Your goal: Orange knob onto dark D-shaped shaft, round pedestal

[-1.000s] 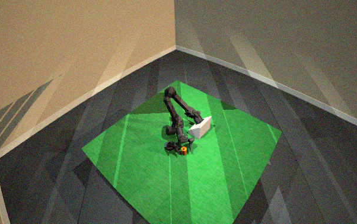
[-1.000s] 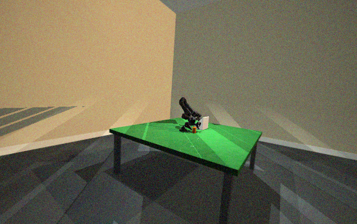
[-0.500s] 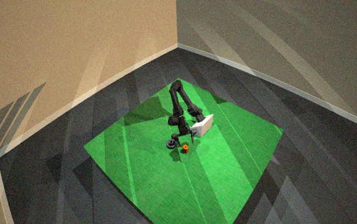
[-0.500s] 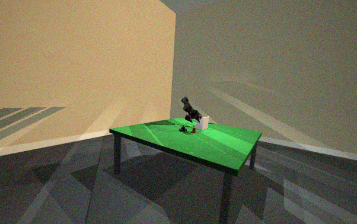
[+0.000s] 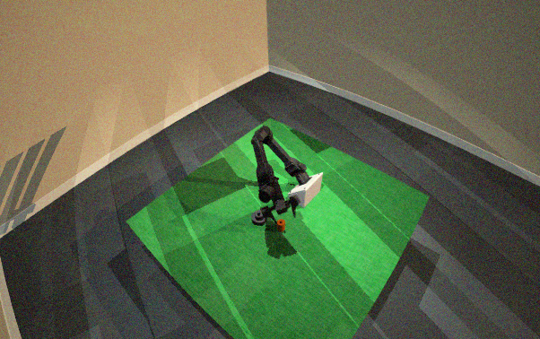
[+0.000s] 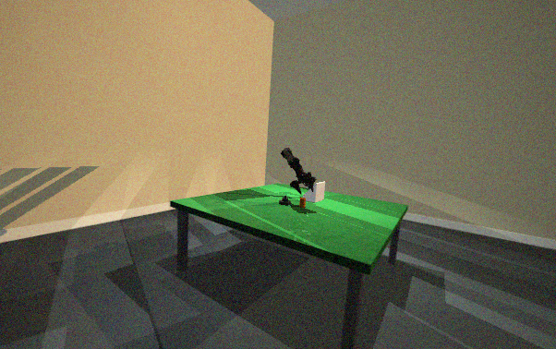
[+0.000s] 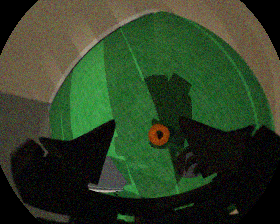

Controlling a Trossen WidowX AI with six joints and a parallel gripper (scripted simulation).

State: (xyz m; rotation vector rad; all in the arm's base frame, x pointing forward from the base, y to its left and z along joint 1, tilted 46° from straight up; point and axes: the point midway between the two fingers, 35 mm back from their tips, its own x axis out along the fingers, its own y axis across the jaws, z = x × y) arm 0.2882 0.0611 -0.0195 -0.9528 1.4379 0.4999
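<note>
The orange knob is 70 mm below my gripper tip and 30 mm to the right of it. Also, from my gripper tip: round pedestal 160 mm to the right, 70 mm below, 10 mm ahead.
</note>
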